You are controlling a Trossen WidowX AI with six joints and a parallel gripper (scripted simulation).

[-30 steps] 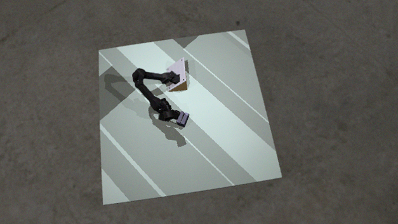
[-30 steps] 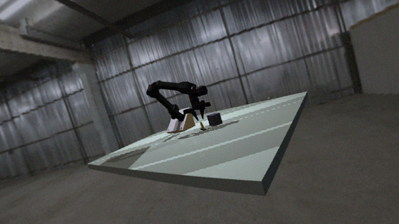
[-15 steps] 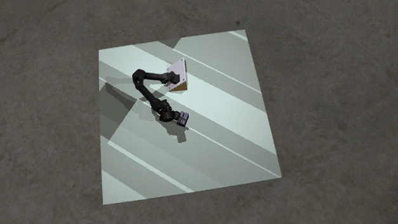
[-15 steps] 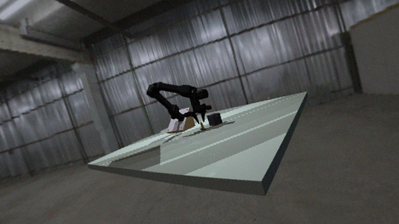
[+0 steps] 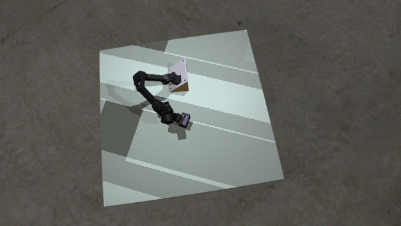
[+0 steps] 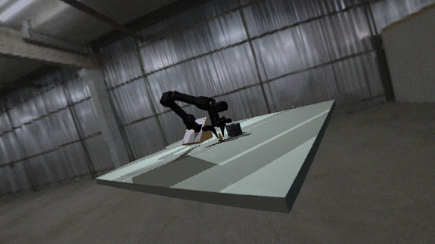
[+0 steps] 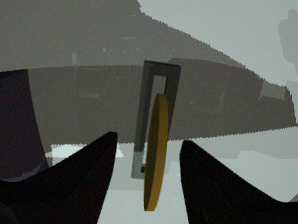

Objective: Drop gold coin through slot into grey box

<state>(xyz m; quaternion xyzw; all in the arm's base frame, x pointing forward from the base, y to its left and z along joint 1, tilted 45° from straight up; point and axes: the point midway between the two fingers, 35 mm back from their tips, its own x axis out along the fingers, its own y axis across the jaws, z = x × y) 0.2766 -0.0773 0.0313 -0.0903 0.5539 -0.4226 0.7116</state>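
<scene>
Now: the thin gold coin 10 mm above my gripper tip.
</scene>
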